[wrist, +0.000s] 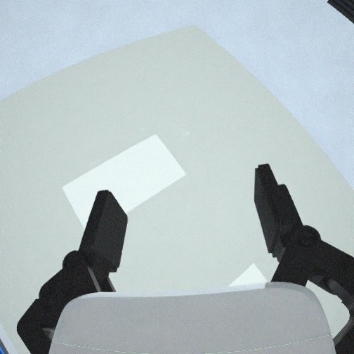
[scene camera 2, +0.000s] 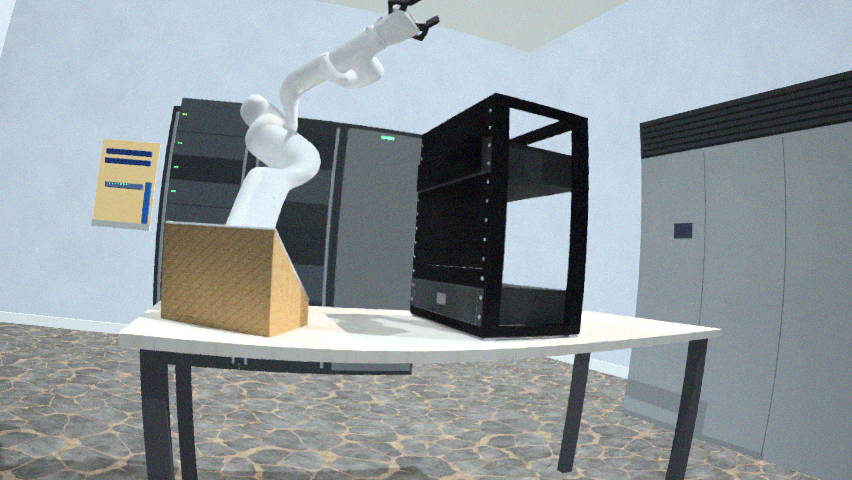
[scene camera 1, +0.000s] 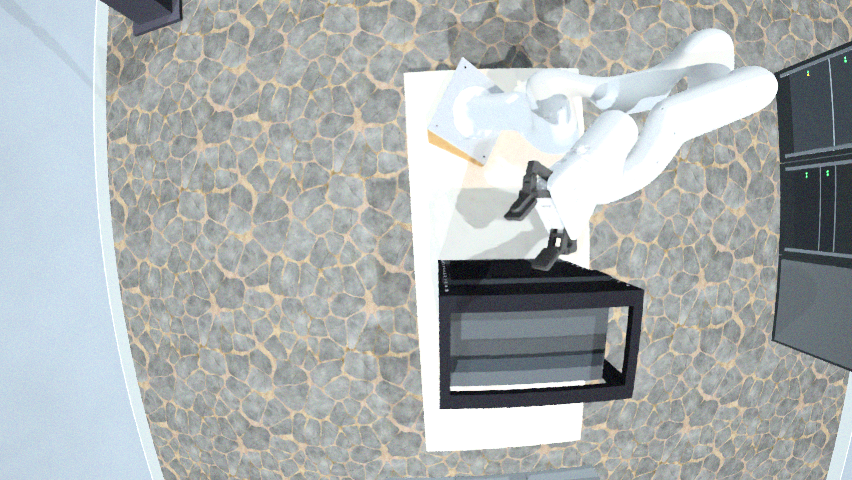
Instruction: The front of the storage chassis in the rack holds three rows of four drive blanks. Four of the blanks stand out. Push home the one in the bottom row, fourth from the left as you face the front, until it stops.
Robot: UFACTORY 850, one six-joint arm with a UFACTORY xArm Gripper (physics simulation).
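The black rack (scene camera 1: 444,357) (scene camera 2: 496,208) stands on the table, its front turned toward the arm's base. A dark unit (scene camera 2: 539,172) sits in its upper part and a grey-fronted unit (scene camera 2: 456,301) with a small light square at the bottom. I cannot tell which is the storage chassis; its rows of blanks and the standing-out blanks cannot be made out. My gripper (scene camera 1: 527,239) (scene camera 2: 426,13) (wrist: 183,193) is open and empty. It is high up, above the rack's top and in front of it, tilted upward; the wrist view shows ceiling and walls between and around the fingers.
The white arm (scene camera 1: 620,160) (scene camera 2: 298,149) rises from a wooden wedge base (scene camera 2: 217,280) on the table (scene camera 1: 503,429) (scene camera 2: 643,327). Dark server cabinets (scene camera 1: 813,205) (scene camera 2: 378,208) stand behind, and a grey cabinet (scene camera 2: 739,268) stands at the right in the second scene view.
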